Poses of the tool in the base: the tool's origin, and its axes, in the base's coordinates. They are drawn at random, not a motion.
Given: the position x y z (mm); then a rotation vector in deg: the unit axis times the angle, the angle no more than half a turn.
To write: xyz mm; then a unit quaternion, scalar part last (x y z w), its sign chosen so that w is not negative. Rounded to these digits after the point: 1 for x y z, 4 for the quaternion.
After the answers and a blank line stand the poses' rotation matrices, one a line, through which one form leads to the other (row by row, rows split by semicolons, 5 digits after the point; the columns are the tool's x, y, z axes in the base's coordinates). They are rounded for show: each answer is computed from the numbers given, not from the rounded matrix.
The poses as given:
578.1 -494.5 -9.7 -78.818 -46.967 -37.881
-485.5 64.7 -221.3 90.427 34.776 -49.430
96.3 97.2 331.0 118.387 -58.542 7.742
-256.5 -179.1 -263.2 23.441 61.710 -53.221
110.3 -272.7 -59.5 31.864 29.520 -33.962
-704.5 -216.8 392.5 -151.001 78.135 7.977
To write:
578.1 -494.5 -9.7 -0.6050 -0.3605 -0.2908 0.6477
-485.5 64.7 -221.3 0.6759 0.2599 -0.3694 0.5824
96.3 97.2 331.0 0.8184 -0.4047 0.0535 0.4044
-256.5 -179.1 -263.2 0.1864 0.4907 -0.4232 0.7385
110.3 -272.7 -59.5 0.2675 0.2478 -0.2851 0.8865
-704.5 -216.8 392.5 -0.8839 0.4574 0.0467 0.0854

0.57101 0.81282 -0.11519; 0.05953 0.09895 0.99331; 0.81878 -0.57404 0.00811
0.59190 0.78165 -0.19665; -0.07897 -0.18656 -0.97926; -0.80213 0.59516 -0.04870
0.66669 -0.70574 -0.23969; -0.61918 -0.34539 -0.70521; 0.41491 0.61857 -0.66725
0.16022 0.80799 0.56699; -0.44213 0.57231 -0.69064; -0.88253 -0.14003 0.44893
0.71468 0.63795 0.28681; -0.37286 0.69440 -0.61545; -0.59179 0.33291 0.73414
0.57723 -0.81657 -0.00446; -0.80062 -0.56702 0.19363; -0.16064 -0.10820 -0.98106

